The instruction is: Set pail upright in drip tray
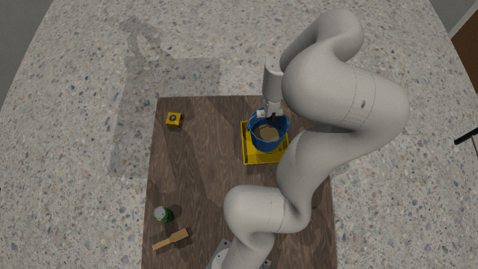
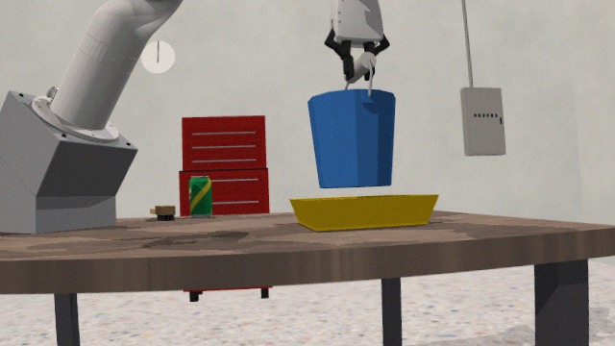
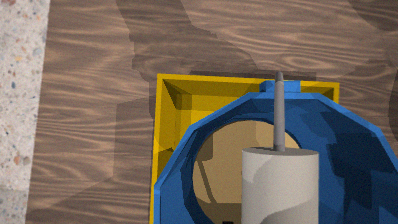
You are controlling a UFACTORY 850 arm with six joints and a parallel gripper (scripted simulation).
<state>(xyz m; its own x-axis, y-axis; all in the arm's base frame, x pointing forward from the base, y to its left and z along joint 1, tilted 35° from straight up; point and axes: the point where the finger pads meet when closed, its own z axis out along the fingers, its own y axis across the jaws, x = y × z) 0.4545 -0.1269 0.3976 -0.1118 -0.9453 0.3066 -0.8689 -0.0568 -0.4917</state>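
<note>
The blue pail lies 1 cm behind my hand and 9 cm below it. The rest, counted from my hand: yellow drip tray: 2 cm behind, 28 cm below; pail handle: 1 cm behind, 3 cm below.
</note>
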